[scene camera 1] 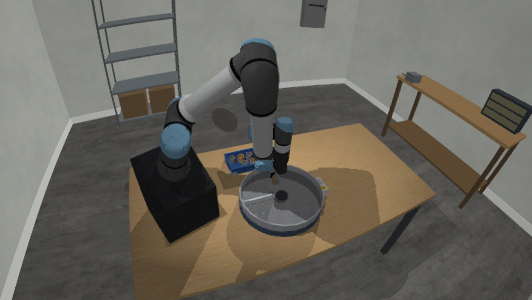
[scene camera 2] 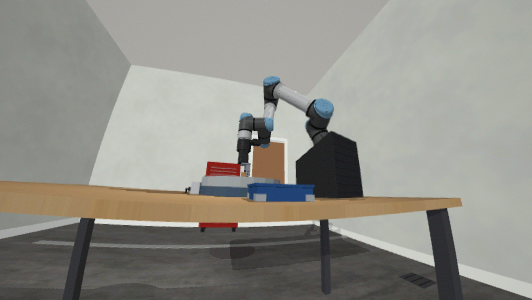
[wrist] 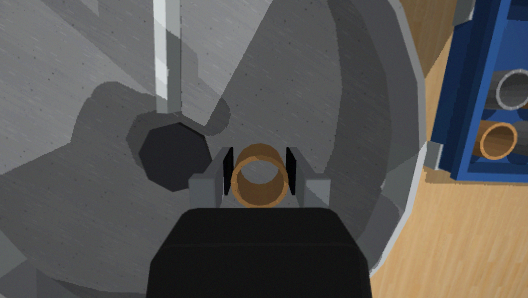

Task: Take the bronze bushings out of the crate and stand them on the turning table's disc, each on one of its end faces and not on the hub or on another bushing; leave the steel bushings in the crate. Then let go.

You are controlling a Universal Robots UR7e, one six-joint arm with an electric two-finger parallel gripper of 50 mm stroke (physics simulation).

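Frame: origin at the arm's base, x ahead, y left, z up, level; centimetres.
Where they show: gripper, fingertip midpoint: (scene camera 1: 274, 180) (scene camera 2: 246, 176) (wrist: 259, 161); arm's base, link origin: (scene camera 1: 173, 165) (scene camera 2: 327, 148).
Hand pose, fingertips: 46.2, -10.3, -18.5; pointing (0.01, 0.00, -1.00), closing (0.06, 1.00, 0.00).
Observation:
Things, the pixels of their centre, and the offset from my fingertips, as dx, dy, dz. "spot": a spot on its surface instead.
- bronze bushing, body centre: (wrist: 259, 173) (scene camera 2: 244, 176) +1.0, -0.1, +0.0
- turning table's disc, body centre: (wrist: 178, 156) (scene camera 1: 281, 196) +0.4, -7.7, -4.6
- dark hub, body centre: (wrist: 176, 157) (scene camera 1: 281, 195) +0.4, -7.7, -4.1
- blue crate, body centre: (wrist: 524, 89) (scene camera 2: 278, 192) (scene camera 1: 242, 161) -3.9, +28.0, -7.3
- pale divider bar, surface spot: (wrist: 170, 65) spot: -7.3, -6.3, -2.1
- small white box, surface spot: (scene camera 1: 322, 187) spot: +22.6, -13.2, -4.0
My gripper (scene camera 1: 275, 177) (wrist: 259, 161) is shut on a bronze bushing (scene camera 1: 275, 182) (scene camera 2: 243, 174) (wrist: 259, 196), held upright with its open end up. It is over the turning table's disc (scene camera 1: 300, 207) (wrist: 285, 85), beside the dark hub (scene camera 1: 281, 195) (wrist: 175, 157) and apart from it, on the crate side. The bushing's lower end is hidden, so I cannot tell whether it touches the disc. The blue crate (scene camera 2: 282, 193) (wrist: 467, 100) holds bronze bushings (scene camera 1: 241, 158) (wrist: 498, 144) and steel bushings (scene camera 1: 232, 159) (wrist: 490, 92); the arm hides part of it in scene camera 1.
A raised rim (scene camera 1: 320, 212) (scene camera 2: 220, 182) (wrist: 419, 115) surrounds the disc. A pale divider bar (scene camera 1: 257, 198) (wrist: 170, 65) runs from near the hub toward the rim. A small white box (scene camera 1: 322, 187) (scene camera 2: 194, 188) sits against the turning table's outside. The black robot base block (scene camera 1: 187, 205) (scene camera 2: 332, 167) stands on the table.

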